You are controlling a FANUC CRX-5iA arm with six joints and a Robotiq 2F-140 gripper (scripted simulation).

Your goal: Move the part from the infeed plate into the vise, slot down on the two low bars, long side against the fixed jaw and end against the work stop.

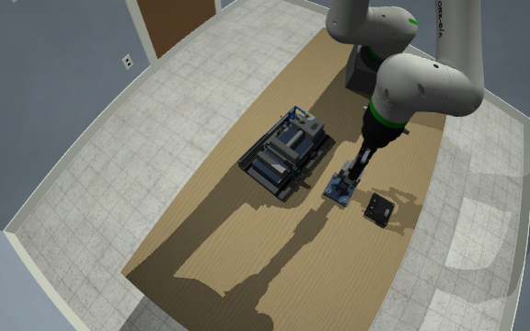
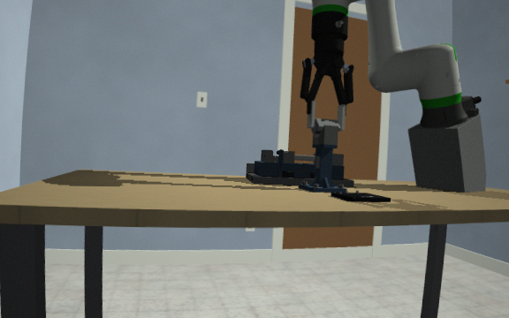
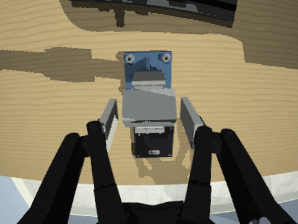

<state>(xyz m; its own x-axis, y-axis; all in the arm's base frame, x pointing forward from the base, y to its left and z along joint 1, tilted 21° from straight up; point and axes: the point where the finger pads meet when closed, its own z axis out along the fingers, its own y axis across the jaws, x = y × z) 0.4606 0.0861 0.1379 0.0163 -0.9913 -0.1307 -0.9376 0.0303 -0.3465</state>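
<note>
My gripper is now 3 cm above the part. The rest, counted from my hand: V-block post: 12 cm below; then work stop rod: 18 cm to the right, 9 cm below, 6 cm ahead; then infeed plate: 18 cm below, 16 cm to the left, 1 cm behind.
</note>
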